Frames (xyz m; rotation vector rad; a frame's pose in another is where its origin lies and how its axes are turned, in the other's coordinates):
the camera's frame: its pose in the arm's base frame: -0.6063 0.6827 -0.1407 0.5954 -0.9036 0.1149
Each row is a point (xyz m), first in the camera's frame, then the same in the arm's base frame.
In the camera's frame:
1: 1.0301 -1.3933 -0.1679
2: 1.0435 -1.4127 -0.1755
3: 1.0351 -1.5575 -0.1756
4: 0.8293 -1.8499 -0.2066
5: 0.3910 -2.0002 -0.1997
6: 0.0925 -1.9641 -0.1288
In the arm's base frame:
1: 0.6249 -0.5439 -0.0399
2: 0.6451 -0.5581 -0.0417
3: 0.6887 -0.6775 -0.1115
4: 0.6806 -0.8739 -0.4118
5: 0.4527 -0.9371 -0.8103
6: 0.2041 -0.9000 -0.9900

